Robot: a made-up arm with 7 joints.
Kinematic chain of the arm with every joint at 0, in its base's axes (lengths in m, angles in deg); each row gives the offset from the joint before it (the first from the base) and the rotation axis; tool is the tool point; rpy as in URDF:
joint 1: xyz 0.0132 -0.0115 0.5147 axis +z
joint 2: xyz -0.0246 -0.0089 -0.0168 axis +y
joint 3: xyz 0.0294 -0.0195 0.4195 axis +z
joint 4: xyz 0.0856 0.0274 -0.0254 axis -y
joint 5: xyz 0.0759 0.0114 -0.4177 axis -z
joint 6: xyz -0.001 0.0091 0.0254 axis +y
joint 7: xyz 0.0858 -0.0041 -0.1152 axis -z
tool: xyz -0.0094 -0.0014 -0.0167 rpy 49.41 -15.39 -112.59
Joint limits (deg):
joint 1: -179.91..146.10
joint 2: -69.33..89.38
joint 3: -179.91..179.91
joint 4: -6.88..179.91
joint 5: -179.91..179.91
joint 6: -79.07..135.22
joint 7: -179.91..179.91
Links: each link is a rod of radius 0.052 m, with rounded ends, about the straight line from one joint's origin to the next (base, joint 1, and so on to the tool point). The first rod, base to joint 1, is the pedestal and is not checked.
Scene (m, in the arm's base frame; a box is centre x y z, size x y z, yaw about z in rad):
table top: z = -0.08
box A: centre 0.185 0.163 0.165 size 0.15 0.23 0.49 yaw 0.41
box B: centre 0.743 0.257 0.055 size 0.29 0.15 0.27 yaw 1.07
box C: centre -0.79 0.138 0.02 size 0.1 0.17 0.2 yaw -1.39
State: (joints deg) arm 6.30 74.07 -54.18 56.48 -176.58 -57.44 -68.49
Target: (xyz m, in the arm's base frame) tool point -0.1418 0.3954 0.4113
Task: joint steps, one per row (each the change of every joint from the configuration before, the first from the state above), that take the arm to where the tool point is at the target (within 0.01 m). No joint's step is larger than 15 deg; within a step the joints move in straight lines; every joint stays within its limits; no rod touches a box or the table.
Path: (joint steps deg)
1: 9.65 -5.13 8.28 12.26 1.17 1.28 -2.99
2: 9.65 -5.14 8.27 12.25 1.16 1.28 -2.99
3: 9.65 -5.13 8.28 12.26 1.17 1.27 -2.99
4: 9.66 -5.14 8.28 12.26 1.17 1.28 -2.98
5: 7.70 -3.21 11.47 -10.20 5.57 -2.63 2.74
6: 7.70 -3.21 11.48 -10.21 5.57 -2.62 2.74
7: 7.70 -3.20 11.47 -10.20 5.58 -2.63 2.74
8: 7.70 -3.21 11.48 -10.20 5.57 -2.62 2.74

